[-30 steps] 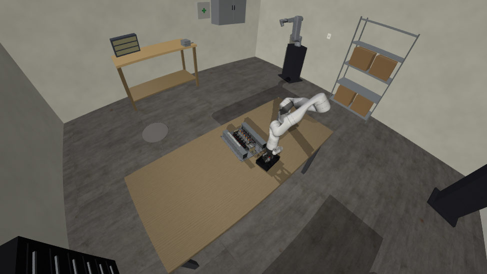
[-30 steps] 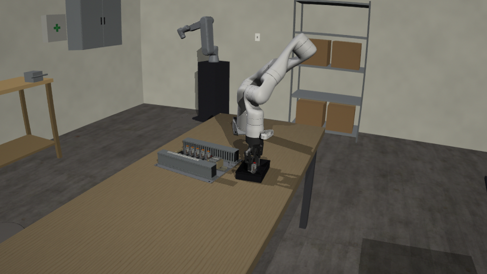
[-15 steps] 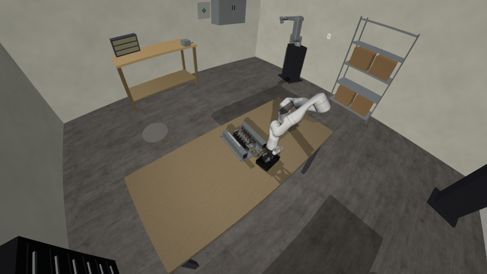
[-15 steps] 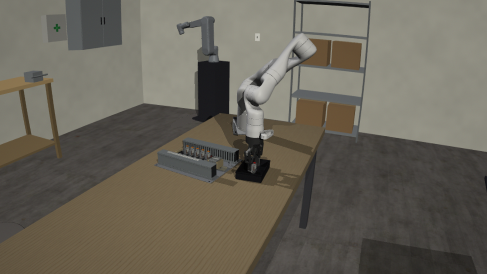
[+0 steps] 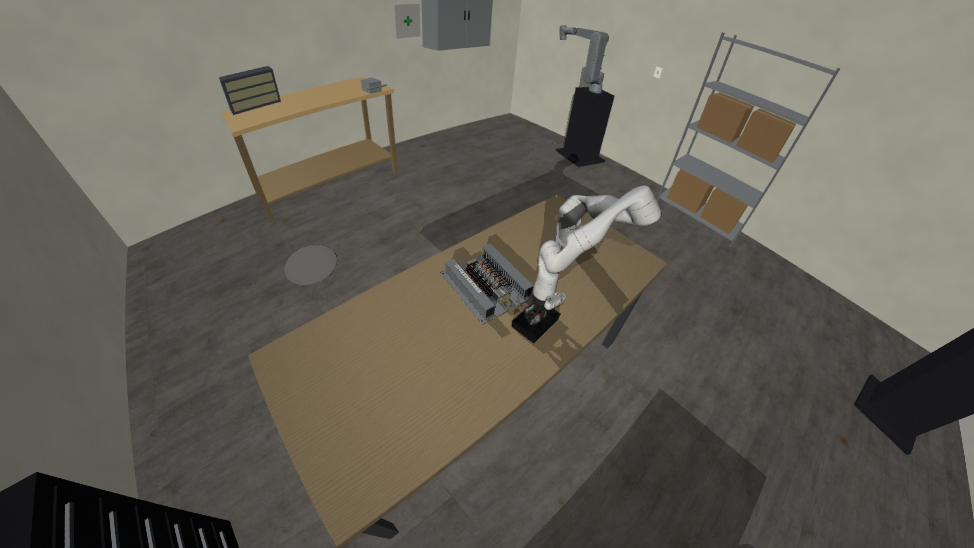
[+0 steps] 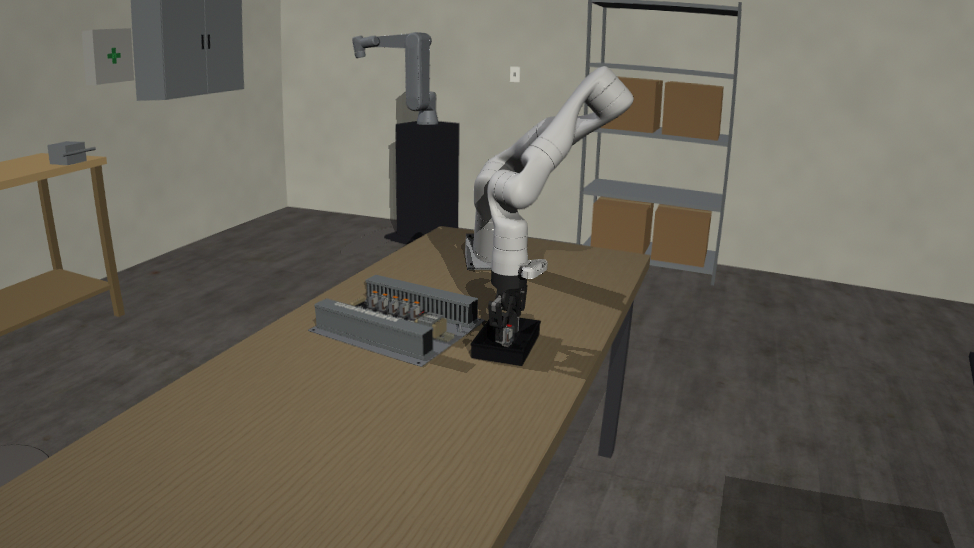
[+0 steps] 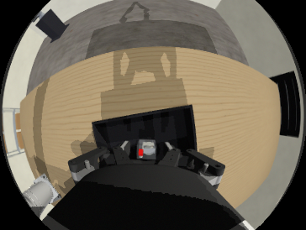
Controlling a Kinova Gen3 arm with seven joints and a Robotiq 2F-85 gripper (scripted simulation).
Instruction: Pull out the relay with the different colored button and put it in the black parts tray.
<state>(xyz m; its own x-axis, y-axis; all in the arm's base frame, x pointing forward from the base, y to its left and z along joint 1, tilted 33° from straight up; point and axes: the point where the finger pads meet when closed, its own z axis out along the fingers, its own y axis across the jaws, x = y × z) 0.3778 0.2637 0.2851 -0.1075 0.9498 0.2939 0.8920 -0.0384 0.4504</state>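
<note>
My hand is 10 mm above the relay. Also, from my hand: black parts tray: 20 mm below.
</note>
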